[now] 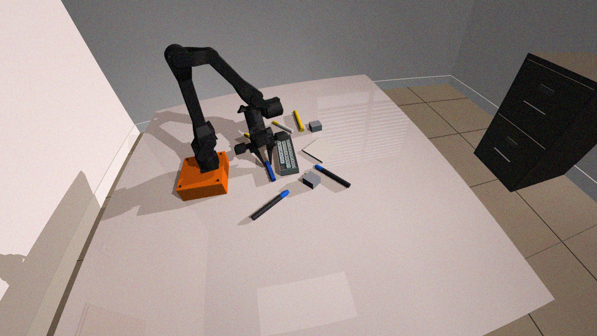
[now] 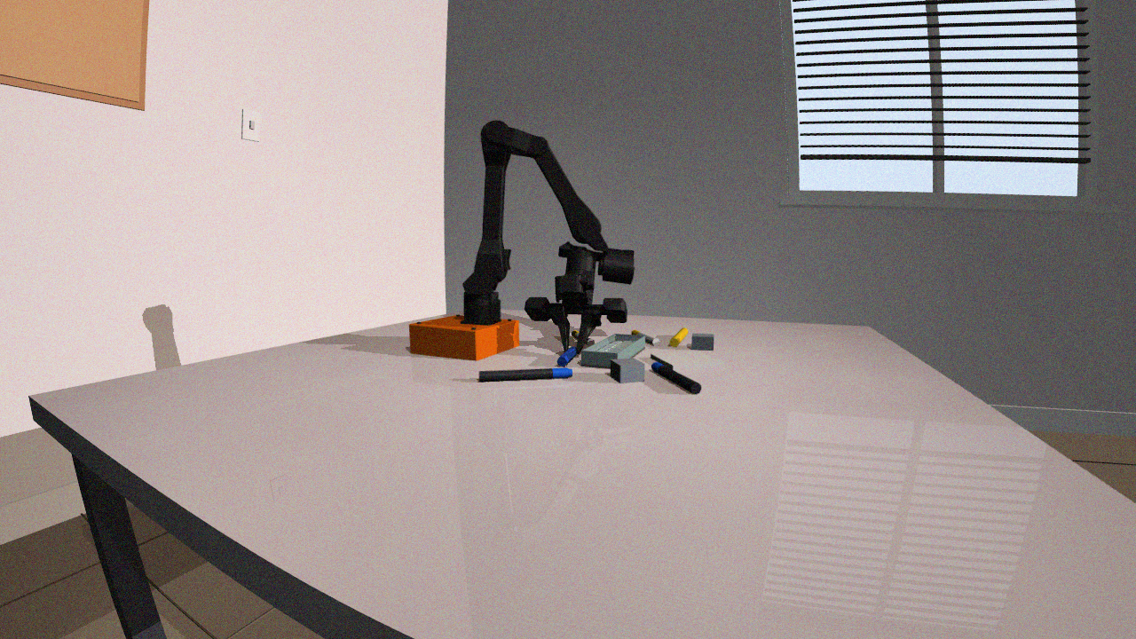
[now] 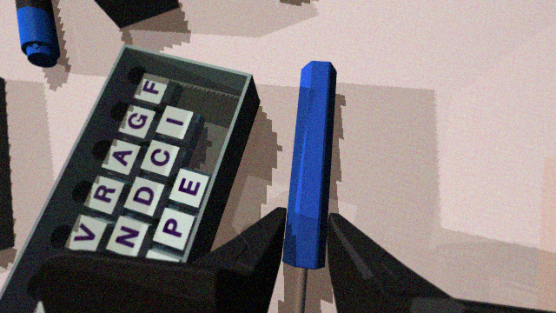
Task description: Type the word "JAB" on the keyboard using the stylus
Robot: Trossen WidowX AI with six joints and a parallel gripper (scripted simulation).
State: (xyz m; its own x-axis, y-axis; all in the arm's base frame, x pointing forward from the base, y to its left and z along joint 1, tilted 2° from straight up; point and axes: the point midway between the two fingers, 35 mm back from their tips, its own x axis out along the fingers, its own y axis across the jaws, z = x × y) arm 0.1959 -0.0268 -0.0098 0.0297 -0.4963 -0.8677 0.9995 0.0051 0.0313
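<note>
The stylus lies 1 cm to the left of my gripper tip. Round my gripper tip: yellow marker 22 cm to the left, 19 cm ahead; white pad 21 cm ahead, 1 cm to the left, 1 cm below; grey cube 13 cm to the right, 11 cm ahead.
</note>
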